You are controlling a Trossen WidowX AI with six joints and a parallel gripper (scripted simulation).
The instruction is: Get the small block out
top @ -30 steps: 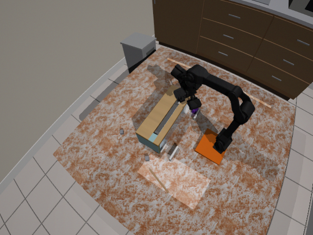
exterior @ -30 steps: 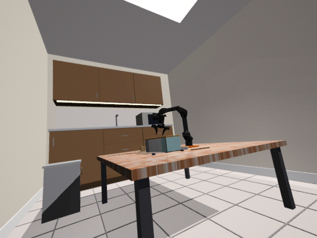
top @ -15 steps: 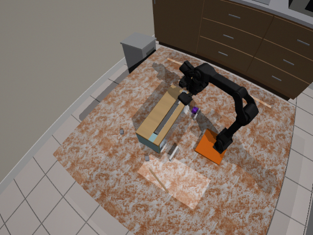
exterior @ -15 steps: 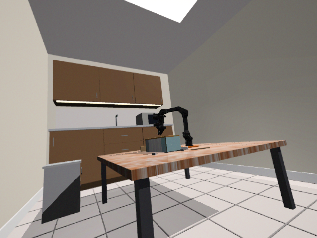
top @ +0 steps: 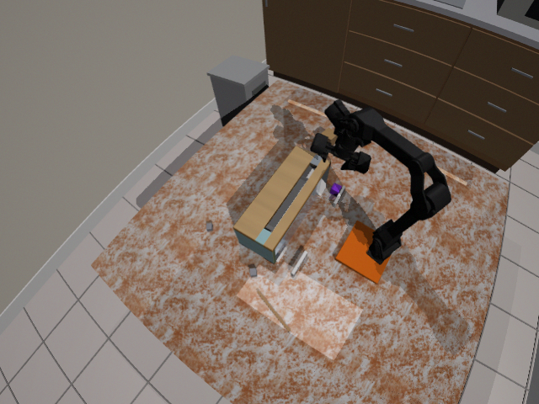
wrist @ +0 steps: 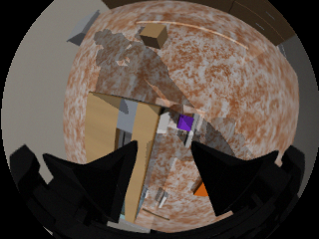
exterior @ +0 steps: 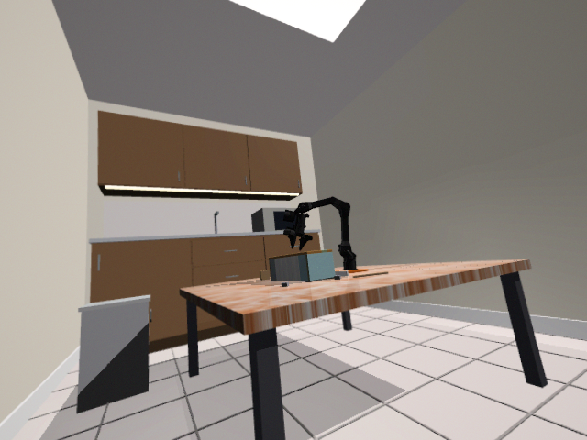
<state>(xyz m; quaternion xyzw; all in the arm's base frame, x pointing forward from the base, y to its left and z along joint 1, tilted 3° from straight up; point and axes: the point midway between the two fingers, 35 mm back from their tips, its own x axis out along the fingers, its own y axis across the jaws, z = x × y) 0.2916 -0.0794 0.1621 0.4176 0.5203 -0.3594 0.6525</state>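
Now: the purple block 14 cm below my gripper tip, 3 cm behind it and 2 cm to the right of it. Round my gripper tip: box 16 cm to the left, 9 cm below, 2 cm ahead; then thin stick 46 cm to the left, 16 cm behind, 15 cm below; then tan cube 21 cm to the right, 15 cm ahead, 13 cm below.
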